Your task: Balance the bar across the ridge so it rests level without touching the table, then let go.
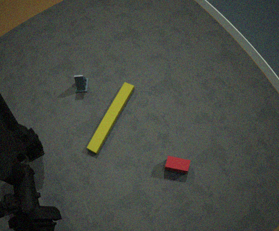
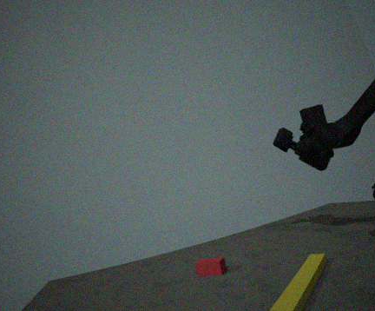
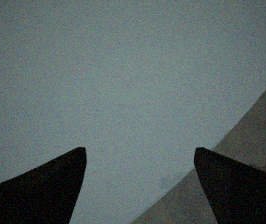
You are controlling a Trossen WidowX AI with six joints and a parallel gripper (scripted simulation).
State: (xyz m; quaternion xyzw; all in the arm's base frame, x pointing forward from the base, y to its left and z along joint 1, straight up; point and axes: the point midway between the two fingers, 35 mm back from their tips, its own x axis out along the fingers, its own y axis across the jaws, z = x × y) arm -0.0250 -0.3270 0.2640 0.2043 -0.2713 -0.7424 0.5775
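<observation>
The yellow bar is 320 mm to the left of my gripper tip, 320 mm ahead of it and 260 mm below it. Also, from my gripper tip: red block: 410 mm ahead, 250 mm below, 90 mm to the left.
</observation>
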